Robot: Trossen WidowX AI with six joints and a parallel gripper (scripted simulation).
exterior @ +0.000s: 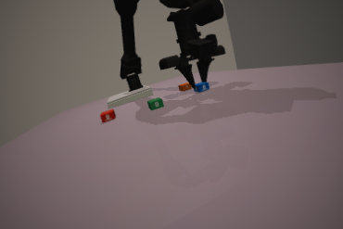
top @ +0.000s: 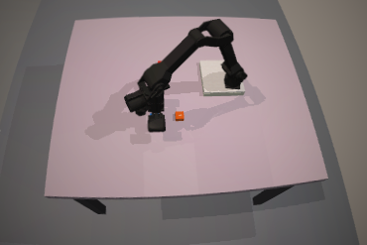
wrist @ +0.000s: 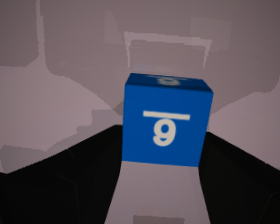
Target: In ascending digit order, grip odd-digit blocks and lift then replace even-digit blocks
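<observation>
My gripper tip is 26 cm to the left of the red block and 1 cm short of it. From my gripper tip the other things lie so: orange block: 9 cm behind, 2 cm to the right; green block: 14 cm to the right, 3 cm ahead; blue block: 1 cm ahead.
</observation>
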